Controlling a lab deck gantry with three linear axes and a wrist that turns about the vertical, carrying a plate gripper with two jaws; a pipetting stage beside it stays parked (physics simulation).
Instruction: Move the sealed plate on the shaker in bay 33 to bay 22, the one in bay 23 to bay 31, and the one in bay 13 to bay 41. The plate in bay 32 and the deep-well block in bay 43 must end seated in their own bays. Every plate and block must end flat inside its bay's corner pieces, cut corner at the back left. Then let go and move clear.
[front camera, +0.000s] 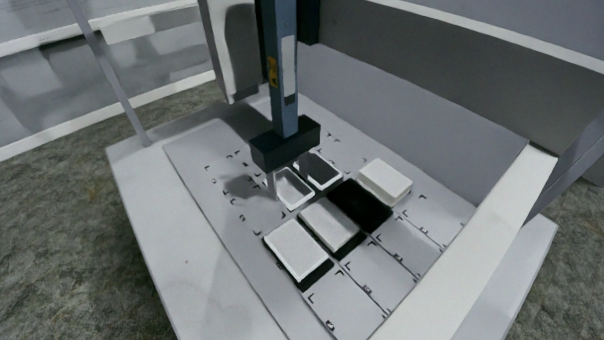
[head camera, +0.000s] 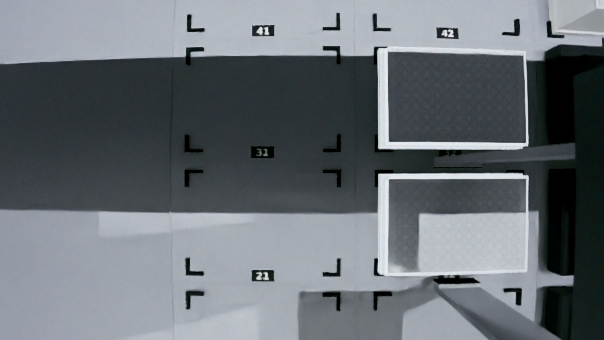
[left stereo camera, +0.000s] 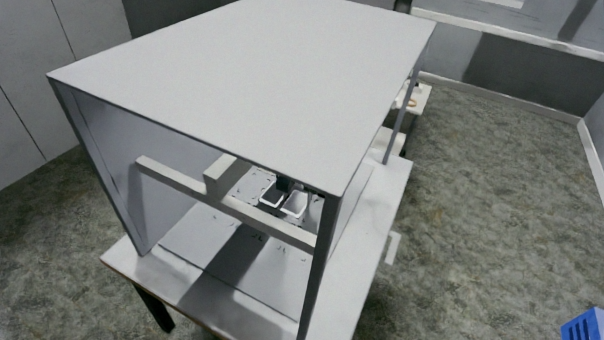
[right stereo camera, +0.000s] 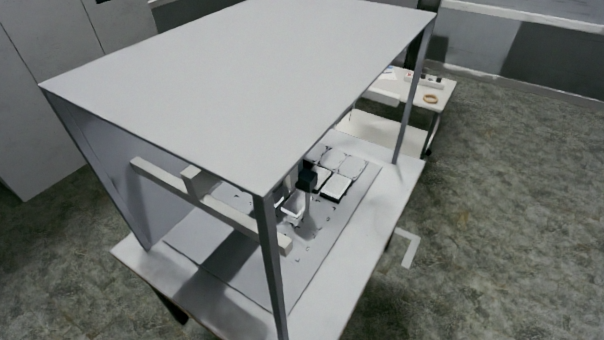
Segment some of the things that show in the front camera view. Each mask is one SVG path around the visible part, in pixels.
The gripper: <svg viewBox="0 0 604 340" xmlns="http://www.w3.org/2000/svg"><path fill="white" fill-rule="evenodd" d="M305 114L298 116L298 132L285 139L271 129L248 140L252 160L266 174L268 192L276 202L279 200L279 197L277 196L275 169L299 156L298 176L305 183L308 182L309 150L320 144L321 125Z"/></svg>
A deep-well block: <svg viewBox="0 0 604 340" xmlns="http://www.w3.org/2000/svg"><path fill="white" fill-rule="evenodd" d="M376 158L359 170L356 180L384 203L393 207L410 191L413 182L379 158Z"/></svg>
